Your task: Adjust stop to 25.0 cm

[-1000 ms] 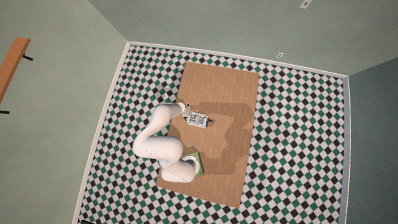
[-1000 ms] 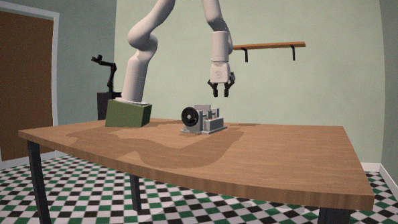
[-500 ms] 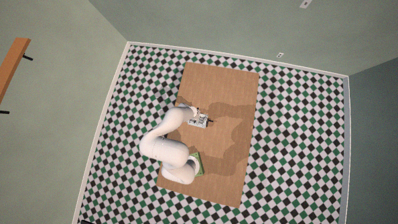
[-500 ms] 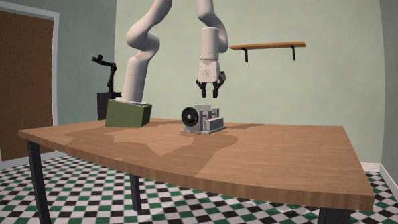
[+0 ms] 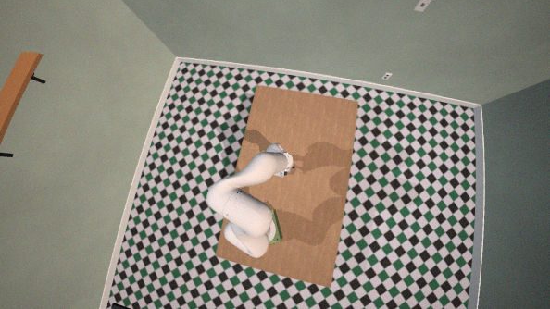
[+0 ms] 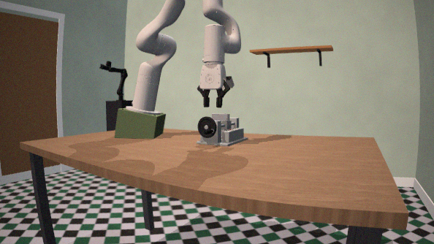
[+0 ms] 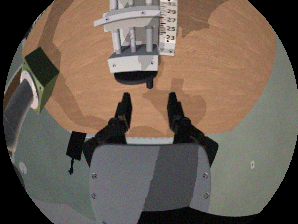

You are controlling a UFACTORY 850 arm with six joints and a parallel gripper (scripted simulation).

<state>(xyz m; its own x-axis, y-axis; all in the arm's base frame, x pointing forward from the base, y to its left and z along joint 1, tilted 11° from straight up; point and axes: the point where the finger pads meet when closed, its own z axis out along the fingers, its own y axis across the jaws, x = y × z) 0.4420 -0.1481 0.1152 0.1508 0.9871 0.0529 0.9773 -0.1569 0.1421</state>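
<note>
My hand is 11 cm above the handwheel, 1 cm to the left of it and 1 cm past it.
</note>
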